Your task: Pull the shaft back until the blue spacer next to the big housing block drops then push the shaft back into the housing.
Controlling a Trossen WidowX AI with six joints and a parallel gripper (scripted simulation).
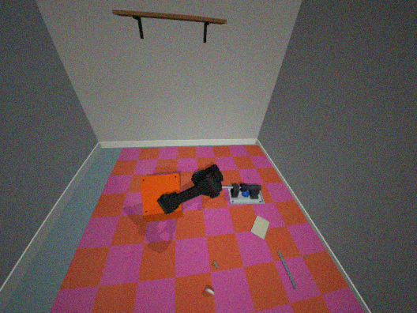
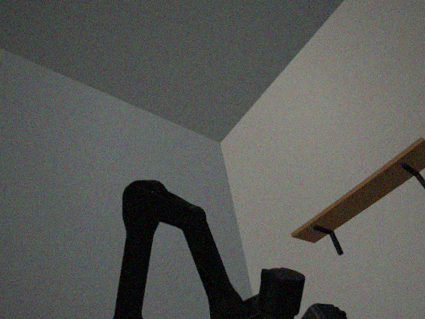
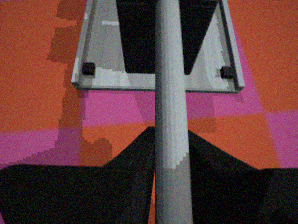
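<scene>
Now: the grey shaft 6 cm ahead of my gripper tip, 2 cm above it and 1 cm to the right of it. Round my gripper tip: blue spacer (17 cm ahead, 4 cm below, 2 cm to the right); fixture (18 cm ahead, 2 cm to the right, 1 cm below); cream card (25 cm to the right, 19 cm ahead, 5 cm below).
</scene>
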